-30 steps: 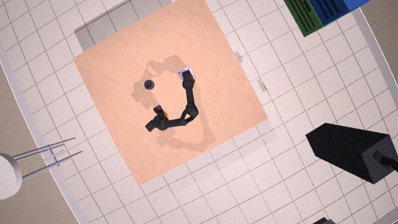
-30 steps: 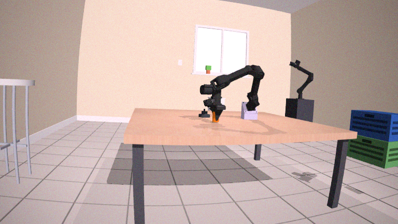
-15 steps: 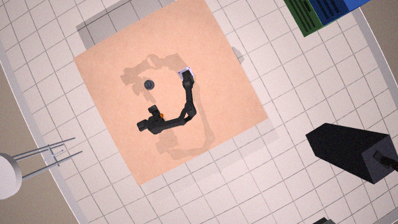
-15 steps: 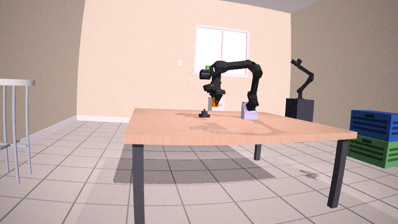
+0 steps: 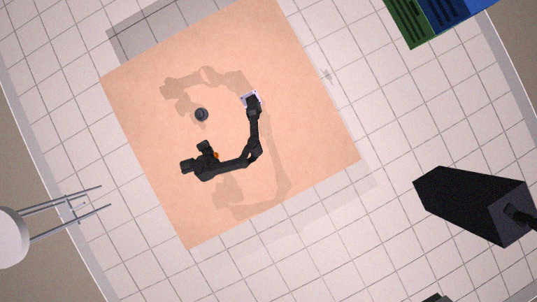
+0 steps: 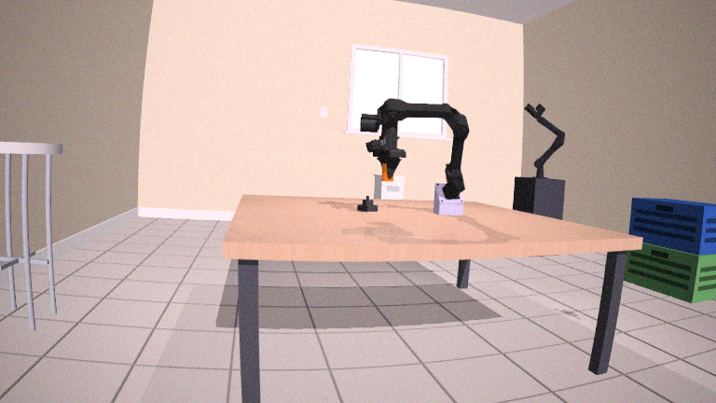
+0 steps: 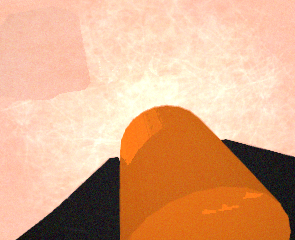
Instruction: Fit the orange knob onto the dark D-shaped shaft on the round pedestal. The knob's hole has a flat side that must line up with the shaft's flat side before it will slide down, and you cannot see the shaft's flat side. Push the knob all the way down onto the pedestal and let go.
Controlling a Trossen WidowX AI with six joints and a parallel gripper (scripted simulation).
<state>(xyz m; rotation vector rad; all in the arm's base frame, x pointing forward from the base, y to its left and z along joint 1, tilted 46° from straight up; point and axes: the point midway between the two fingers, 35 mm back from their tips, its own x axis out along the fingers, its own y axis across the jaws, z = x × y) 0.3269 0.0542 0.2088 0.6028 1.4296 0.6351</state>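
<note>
Now: the round pedestal 28 cm to the right of my gripper tip and 11 cm below it. Also, from my gripper tip: orange knob 2 cm above.
</note>
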